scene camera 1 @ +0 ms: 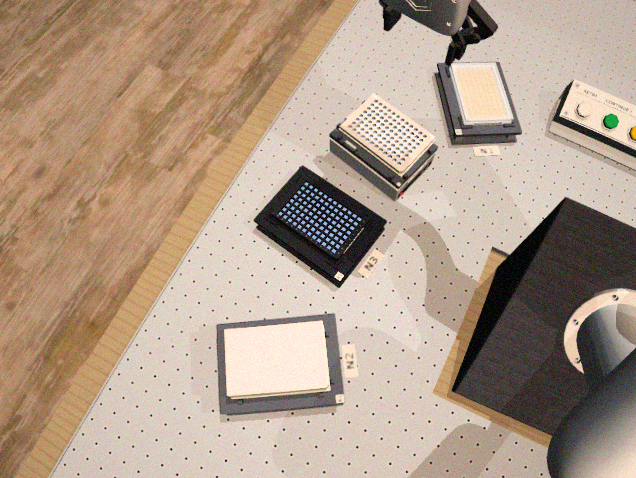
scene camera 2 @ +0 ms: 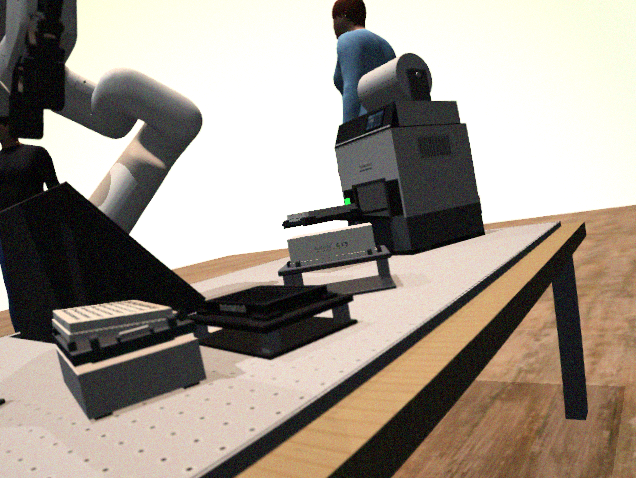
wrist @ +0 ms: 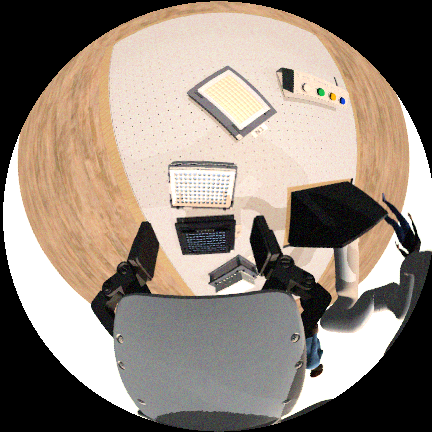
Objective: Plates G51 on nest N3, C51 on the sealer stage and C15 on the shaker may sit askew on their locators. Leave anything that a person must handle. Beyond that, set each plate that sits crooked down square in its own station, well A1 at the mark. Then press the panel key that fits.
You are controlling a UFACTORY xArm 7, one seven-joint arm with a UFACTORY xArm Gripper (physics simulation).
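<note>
My gripper point(scene camera 1: 422, 35) point(wrist: 201, 230) is open and empty, high above the table beyond the shaker; in scene camera 2 its fingers overlap. The cream plate C15 point(scene camera 1: 388, 134) point(scene camera 2: 113, 314) point(wrist: 202, 186) lies on the shaker point(scene camera 1: 359, 163) point(scene camera 2: 146, 371); whether it is level is hard to tell. The black plate G51 point(scene camera 1: 321, 218) point(scene camera 2: 272, 298) point(wrist: 207, 241) with blue wells lies on nest N3 point(scene camera 1: 303, 259) point(scene camera 2: 308, 314); its seating is unclear. The dark plate C51 point(scene camera 2: 318, 214) is on the extended sealer stage, too small to judge. The key panel point(scene camera 1: 588, 134) point(wrist: 296, 86) shows white, green, amber and blue keys.
Nest N1 point(scene camera 1: 452, 120) holds a pale-welled plate point(scene camera 1: 483, 92) point(wrist: 232, 97). Nest N2 point(scene camera 1: 277, 406) holds a white plate point(scene camera 1: 276, 359) point(scene camera 2: 331, 244). The sealer point(scene camera 2: 431, 169) stands at the table's far end. A dark pedestal point(scene camera 1: 555, 287) rises beside the nests. People stand behind.
</note>
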